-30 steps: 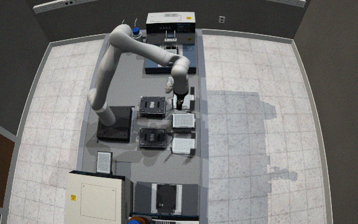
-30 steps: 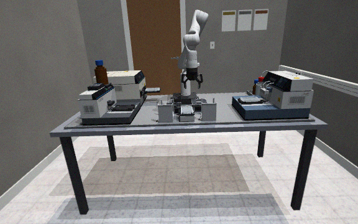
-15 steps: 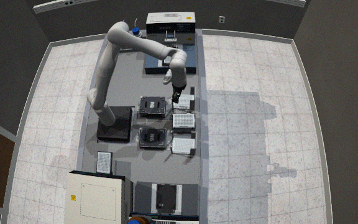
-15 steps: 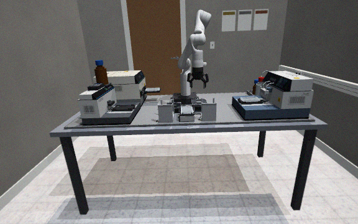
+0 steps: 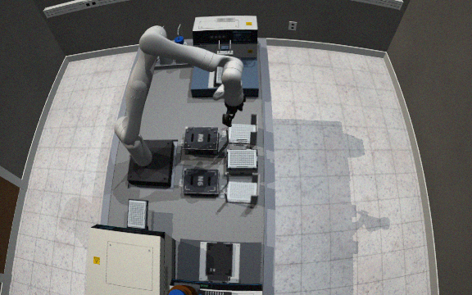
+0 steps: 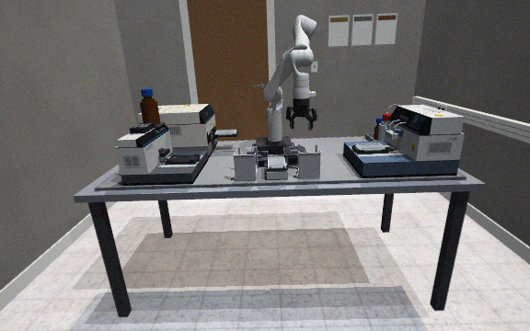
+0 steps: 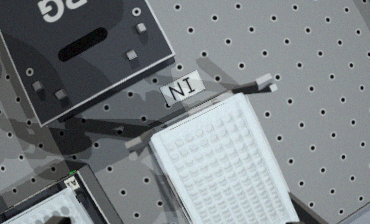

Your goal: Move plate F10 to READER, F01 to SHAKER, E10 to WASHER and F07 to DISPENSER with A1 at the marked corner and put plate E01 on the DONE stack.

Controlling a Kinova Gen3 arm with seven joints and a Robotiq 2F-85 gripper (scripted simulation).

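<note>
The washer nest lies 350 mm to the left of my hand, 130 mm below it and 60 mm behind it. The rest, counted from my hand: dark pull-out tray: 430 mm behind, 420 mm to the right, 120 mm below; regrip nest: 160 mm below, 160 mm behind, 20 mm to the right.
</note>
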